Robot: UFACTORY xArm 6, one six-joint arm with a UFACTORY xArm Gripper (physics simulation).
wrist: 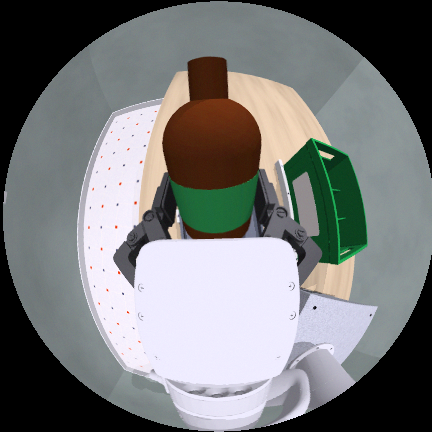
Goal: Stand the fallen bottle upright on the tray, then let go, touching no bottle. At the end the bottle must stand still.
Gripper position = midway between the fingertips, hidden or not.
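Note:
There is a grey panel [305, 203] here, and I also see a brown bottle [211, 144]. My own gripper [214, 179] is in the scene with them.

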